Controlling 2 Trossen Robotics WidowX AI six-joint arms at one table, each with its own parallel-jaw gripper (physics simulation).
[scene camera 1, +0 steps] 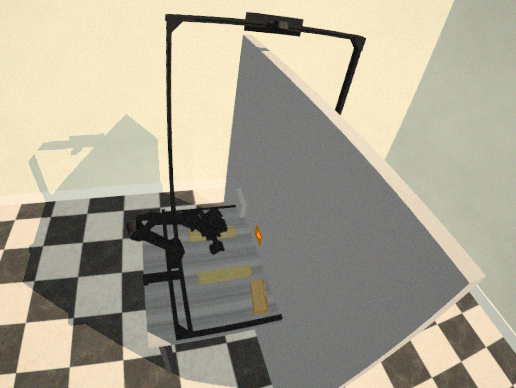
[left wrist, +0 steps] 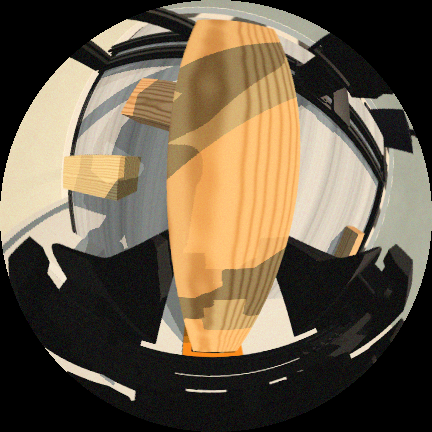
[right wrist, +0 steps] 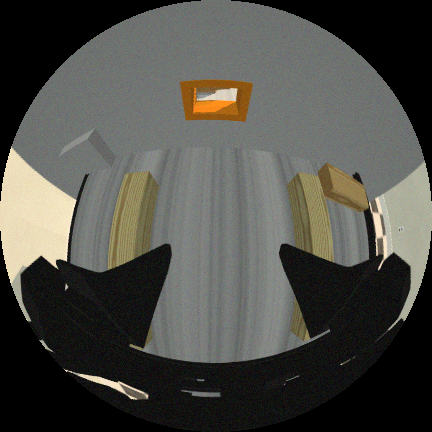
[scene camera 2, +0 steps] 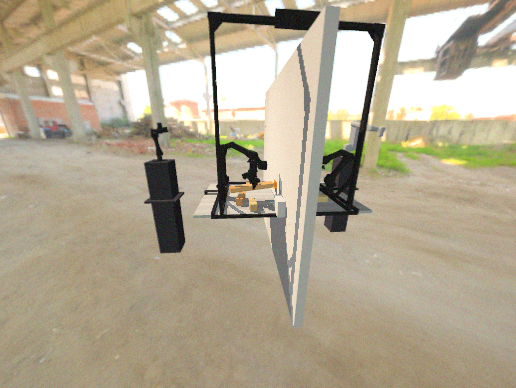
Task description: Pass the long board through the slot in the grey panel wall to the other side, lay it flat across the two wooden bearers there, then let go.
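Places are measured from the left arm's base along level axes (x up, y back, z right), in millimetres.
Pixels of known places: left gripper, fingertip midpoint: (left wrist: 224, 232) (scene camera 2: 252, 188); right gripper, fingertip midpoint: (scene camera 1: 222, 243) (right wrist: 227, 250); left arm's base, origin of the base link: (left wrist: 311, 80); right arm's base, origin of the base link: (scene camera 1: 174, 263) (left wrist: 193, 351) (scene camera 2: 329, 192).
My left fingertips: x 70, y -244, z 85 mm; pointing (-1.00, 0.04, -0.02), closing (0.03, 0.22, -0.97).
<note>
Ahead of a thing's pixels: the offset from my left fingertips to its top centre. "spot": to the spot under its first point.
The long orange-brown board @[dx +40, dy +4, dz +1 mm] (scene camera 2: 240, 188) (left wrist: 235, 190) is held near level above the table. My left gripper (scene camera 2: 254, 185) (left wrist: 224, 232) is shut on it. One board end is close to the slot's orange rim @[spot: dx +8, dy -196, dz -75 mm] (scene camera 2: 275, 184) (left wrist: 187, 348); whether it has entered is unclear. In the right wrist view the board does not show through the slot @[spot: dx +40, dy -241, dz -42 mm] (right wrist: 216, 84) in the grey panel wall (right wrist: 300, 60) (scene camera 1: 325, 225). Beyond the wall, two pale bearers @[dx -45, dy -452, dz +72 mm] (right wrist: 131, 215) @[dx -45, dy -442, dz -192 mm] (right wrist: 317, 215) lie parallel. My right gripper (right wrist: 227, 250) is open and empty above and between them. Its fingertips are unclear in scene camera 1.
A wooden block @[dx -51, dy -313, dz -339 mm] (right wrist: 345, 189) (scene camera 1: 259, 296) lies beside one bearer, near the wall. On the left arm's side, a pale block @[dx -39, dy +8, dz +173 mm] (left wrist: 92, 172) (scene camera 2: 253, 204) and a brown block @[dx -39, dy +89, dz +42 mm] (left wrist: 150, 102) (scene camera 2: 240, 199) lie below the board. A pale bracket @[spot: dx +12, dy -260, dz +207 mm] (scene camera 1: 242, 202) (right wrist: 97, 142) juts from the wall.
</note>
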